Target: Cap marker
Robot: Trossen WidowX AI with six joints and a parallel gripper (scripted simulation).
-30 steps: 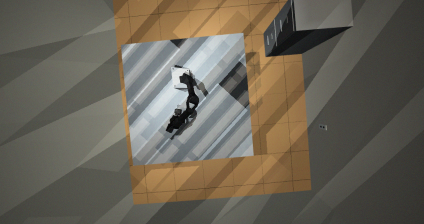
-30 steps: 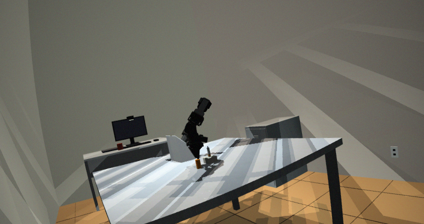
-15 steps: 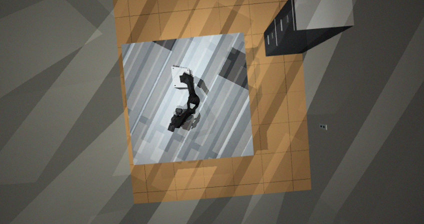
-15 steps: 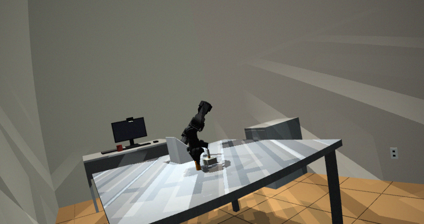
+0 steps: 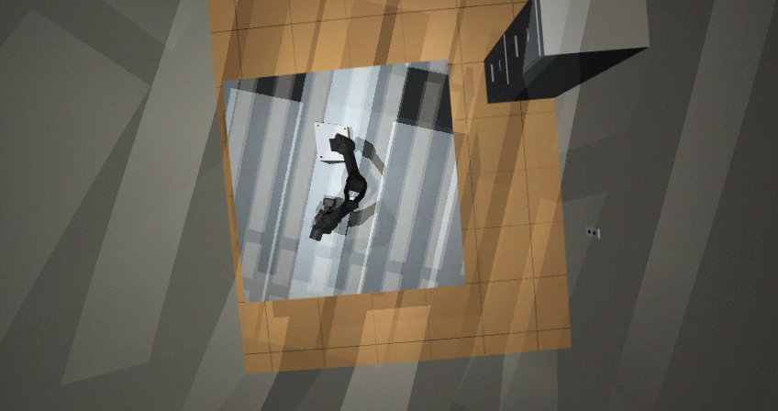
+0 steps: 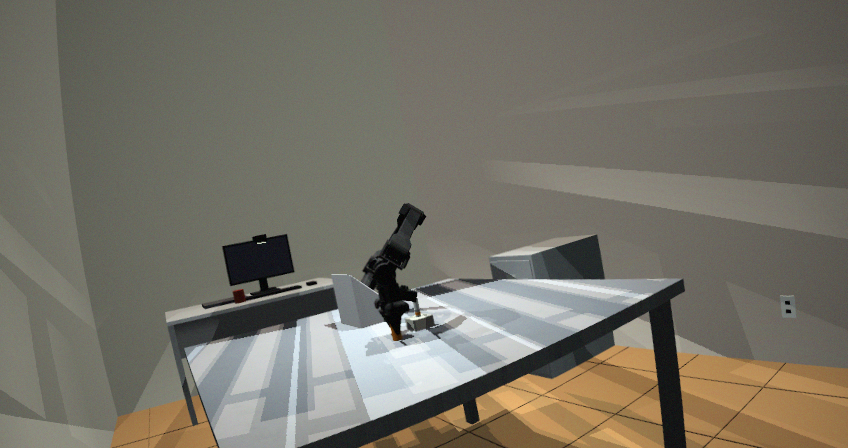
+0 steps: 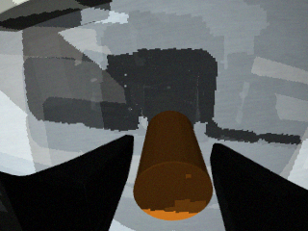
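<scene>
My gripper tip is 5 cm past the cream holder block and 11 cm to the right of it. From my gripper tip the other things lie so: orange cap (1 cm above).
</scene>
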